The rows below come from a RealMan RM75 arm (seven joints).
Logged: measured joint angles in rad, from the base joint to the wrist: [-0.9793 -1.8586 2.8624 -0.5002 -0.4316 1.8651 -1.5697]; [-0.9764 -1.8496 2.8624 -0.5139 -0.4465 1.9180 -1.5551]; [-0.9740 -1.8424 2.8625 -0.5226 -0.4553 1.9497 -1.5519]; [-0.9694 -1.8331 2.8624 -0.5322 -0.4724 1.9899 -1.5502]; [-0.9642 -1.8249 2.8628 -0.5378 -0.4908 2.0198 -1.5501]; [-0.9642 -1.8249 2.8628 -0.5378 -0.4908 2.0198 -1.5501]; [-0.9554 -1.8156 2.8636 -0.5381 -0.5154 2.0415 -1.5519]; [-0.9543 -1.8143 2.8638 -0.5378 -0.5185 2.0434 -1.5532]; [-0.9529 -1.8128 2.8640 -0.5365 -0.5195 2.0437 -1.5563]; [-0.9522 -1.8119 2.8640 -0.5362 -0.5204 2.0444 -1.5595]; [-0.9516 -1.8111 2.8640 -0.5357 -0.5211 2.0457 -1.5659]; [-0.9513 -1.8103 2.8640 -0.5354 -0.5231 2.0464 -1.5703]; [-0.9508 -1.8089 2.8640 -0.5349 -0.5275 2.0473 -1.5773]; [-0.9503 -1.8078 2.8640 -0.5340 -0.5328 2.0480 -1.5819]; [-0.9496 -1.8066 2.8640 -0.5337 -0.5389 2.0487 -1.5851]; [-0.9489 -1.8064 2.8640 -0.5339 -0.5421 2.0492 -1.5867]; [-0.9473 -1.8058 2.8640 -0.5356 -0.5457 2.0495 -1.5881]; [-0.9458 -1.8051 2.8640 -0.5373 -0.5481 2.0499 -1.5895]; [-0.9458 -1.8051 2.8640 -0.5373 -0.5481 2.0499 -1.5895]
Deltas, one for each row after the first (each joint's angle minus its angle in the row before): [0.0029 0.0090 0.0000 -0.0137 -0.0149 0.0529 0.0146]; [0.0024 0.0072 0.0001 -0.0087 -0.0088 0.0317 0.0032]; [0.0046 0.0093 -0.0001 -0.0096 -0.0171 0.0402 0.0017]; [0.0052 0.0082 0.0004 -0.0056 -0.0184 0.0299 0.0001]; [0.0000 0.0000 0.0000 0.0000 0.0000 0.0000 0.0000]; [0.0088 0.0093 0.0008 -0.0003 -0.0246 0.0217 -0.0018]; [0.0011 0.0013 0.0002 0.0003 -0.0031 0.0019 -0.0013]; [0.0014 0.0015 0.0002 0.0013 -0.0010 0.0003 -0.0031]; [0.0007 0.0009 0.0000 0.0003 -0.0009 0.0007 -0.0032]; [0.0006 0.0008 0.0000 0.0005 -0.0007 0.0013 -0.0064]; [0.0003 0.0008 0.0000 0.0003 -0.0020 0.0007 -0.0044]; [0.0005 0.0014 0.0000 0.0005 -0.0044 0.0009 -0.0070]; [0.0005 0.0011 0.0000 0.0009 -0.0053 0.0007 -0.0046]; [0.0007 0.0012 0.0000 0.0003 -0.0061 0.0007 -0.0032]; [0.0007 0.0002 0.0000 -0.0002 -0.0032 0.0005 -0.0016]; [0.0016 0.0006 0.0000 -0.0017 -0.0036 0.0003 -0.0014]; [0.0015 0.0007 0.0000 -0.0017 -0.0024 0.0004 -0.0014]; [0.0000 0.0000 0.0000 0.0000 0.0000 0.0000 0.0000]
